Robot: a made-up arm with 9 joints.
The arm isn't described. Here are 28 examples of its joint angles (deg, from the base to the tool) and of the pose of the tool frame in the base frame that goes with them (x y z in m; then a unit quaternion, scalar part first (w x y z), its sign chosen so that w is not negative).
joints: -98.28 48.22 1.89 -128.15 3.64 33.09 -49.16 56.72 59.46
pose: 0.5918 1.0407 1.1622 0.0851 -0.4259 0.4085 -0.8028
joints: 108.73 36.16 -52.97 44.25 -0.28 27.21 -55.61 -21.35 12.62
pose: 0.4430 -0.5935 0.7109 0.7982 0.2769 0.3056 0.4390
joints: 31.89 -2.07 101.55 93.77 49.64 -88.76 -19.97 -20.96 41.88
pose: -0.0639 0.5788 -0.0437 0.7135 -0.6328 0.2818 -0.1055
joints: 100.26 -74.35 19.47 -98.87 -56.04 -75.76 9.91 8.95 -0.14
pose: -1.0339 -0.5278 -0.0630 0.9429 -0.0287 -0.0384 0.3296
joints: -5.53 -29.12 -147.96 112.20 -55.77 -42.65 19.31 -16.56 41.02
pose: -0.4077 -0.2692 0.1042 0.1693 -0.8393 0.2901 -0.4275
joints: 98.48 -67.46 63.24 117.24 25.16 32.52 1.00 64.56 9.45
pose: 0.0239 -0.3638 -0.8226 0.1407 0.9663 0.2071 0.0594
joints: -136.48 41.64 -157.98 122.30 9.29 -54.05 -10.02 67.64 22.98
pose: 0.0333 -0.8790 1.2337 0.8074 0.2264 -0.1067 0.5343
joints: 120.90 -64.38 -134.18 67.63 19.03 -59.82 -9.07 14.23 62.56
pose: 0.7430 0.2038 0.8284 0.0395 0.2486 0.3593 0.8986
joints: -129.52 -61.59 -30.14 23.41 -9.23 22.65 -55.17 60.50 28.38
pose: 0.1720 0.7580 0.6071 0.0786 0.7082 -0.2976 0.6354
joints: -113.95 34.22 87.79 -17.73 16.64 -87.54 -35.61 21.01 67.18
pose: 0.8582 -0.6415 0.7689 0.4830 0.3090 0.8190 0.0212
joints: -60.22 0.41 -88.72 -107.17 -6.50 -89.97 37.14 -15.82 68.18
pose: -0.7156 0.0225 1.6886 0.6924 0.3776 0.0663 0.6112
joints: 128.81 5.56 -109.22 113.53 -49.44 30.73 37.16 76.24 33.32
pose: -0.6468 -0.3895 0.7108 0.5589 -0.3526 -0.6420 0.3888
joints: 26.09 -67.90 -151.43 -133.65 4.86 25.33 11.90 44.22 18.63
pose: -0.8245 -0.1814 1.3669 0.4279 0.3407 -0.2429 -0.8011
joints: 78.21 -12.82 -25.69 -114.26 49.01 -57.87 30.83 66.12 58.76
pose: 0.9139 -1.0865 -0.1516 0.7883 0.2302 0.5707 0.0025
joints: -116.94 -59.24 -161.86 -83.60 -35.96 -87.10 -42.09 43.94 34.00
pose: -0.6806 -0.1951 -0.4544 0.2639 -0.8484 -0.3930 -0.2368
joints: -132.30 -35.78 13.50 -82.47 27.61 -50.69 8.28 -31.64 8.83
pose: -0.6196 0.8527 1.4308 0.7845 0.5623 -0.1834 -0.1866
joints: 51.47 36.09 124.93 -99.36 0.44 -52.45 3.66 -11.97 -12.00
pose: -0.6272 -0.1031 -0.4821 0.1298 0.7943 -0.3241 0.4971
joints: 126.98 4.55 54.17 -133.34 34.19 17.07 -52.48 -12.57 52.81
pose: -0.4157 0.8890 -0.2571 0.0281 0.6507 -0.6627 -0.3697
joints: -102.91 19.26 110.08 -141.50 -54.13 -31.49 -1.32 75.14 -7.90
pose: 0.1868 -0.5393 1.5320 0.2107 -0.2213 -0.3876 0.8697
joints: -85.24 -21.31 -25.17 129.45 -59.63 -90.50 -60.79 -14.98 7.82
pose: -0.9851 0.3567 0.7448 0.7728 0.6327 -0.0346 0.0354
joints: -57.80 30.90 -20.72 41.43 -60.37 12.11 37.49 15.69 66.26
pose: -0.3245 0.3523 0.5649 0.3392 0.6296 -0.4925 -0.4959
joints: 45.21 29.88 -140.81 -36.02 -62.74 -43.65 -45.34 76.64 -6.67
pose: 0.0611 -0.3517 1.2232 0.6231 -0.5771 0.2037 0.4871
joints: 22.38 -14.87 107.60 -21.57 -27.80 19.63 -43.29 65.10 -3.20
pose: -0.3432 0.3045 0.5648 0.3981 -0.0335 -0.2196 -0.8901
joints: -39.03 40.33 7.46 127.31 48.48 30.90 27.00 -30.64 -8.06
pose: -0.0865 0.7641 1.3645 0.1757 0.3411 -0.9234 0.0046
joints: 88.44 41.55 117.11 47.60 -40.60 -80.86 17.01 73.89 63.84
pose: 0.1513 0.1784 1.3367 0.8645 -0.2456 0.1719 0.4033
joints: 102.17 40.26 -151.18 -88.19 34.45 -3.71 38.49 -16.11 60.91
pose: -0.4975 -0.8356 -0.1167 0.0623 0.7729 -0.2652 -0.5730
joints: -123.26 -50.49 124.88 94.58 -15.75 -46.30 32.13 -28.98 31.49
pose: 0.3818 0.1050 1.3788 0.0667 -0.1128 -0.8795 -0.4575
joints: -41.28 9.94 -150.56 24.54 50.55 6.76 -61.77 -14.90 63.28
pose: -0.9007 -0.0691 0.5917 0.5899 -0.6120 -0.5158 0.1067
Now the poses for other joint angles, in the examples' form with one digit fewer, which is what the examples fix.
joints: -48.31 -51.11 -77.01 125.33 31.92 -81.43 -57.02 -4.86 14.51
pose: -0.568 0.829 0.670 0.230 0.697 -0.591 -0.335
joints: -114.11 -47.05 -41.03 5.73 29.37 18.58 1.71 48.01 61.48
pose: -0.196 1.223 0.882 0.415 -0.865 -0.068 -0.274
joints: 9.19 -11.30 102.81 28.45 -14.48 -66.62 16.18 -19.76 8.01
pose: -0.044 0.516 -0.101 0.949 0.036 -0.260 -0.173
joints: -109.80 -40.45 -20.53 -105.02 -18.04 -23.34 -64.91 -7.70 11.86
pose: -0.605 0.516 1.580 0.552 0.202 0.244 -0.771
